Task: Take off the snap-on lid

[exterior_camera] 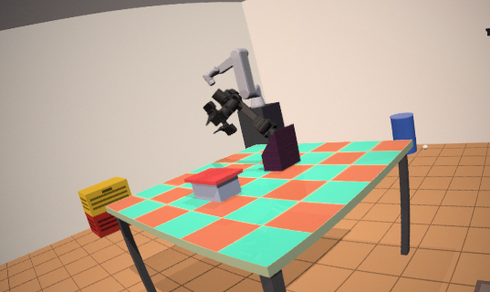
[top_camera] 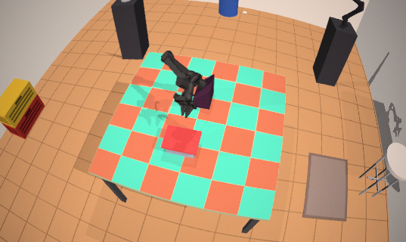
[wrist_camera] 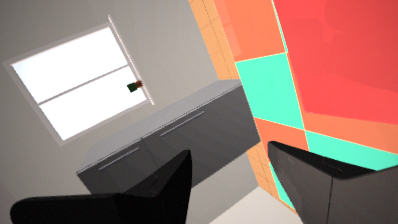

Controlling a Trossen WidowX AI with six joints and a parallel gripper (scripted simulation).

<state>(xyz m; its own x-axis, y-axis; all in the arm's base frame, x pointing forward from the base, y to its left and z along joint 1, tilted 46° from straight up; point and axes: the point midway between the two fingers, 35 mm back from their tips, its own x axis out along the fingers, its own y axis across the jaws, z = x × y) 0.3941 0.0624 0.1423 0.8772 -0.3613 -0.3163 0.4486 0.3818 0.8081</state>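
Right now the red lid is 210 mm below my gripper tip, 30 mm ahead of it and 20 mm to the right of it. Round my gripper tip: grey storage box (260 mm below, 30 mm ahead, 20 mm to the right).
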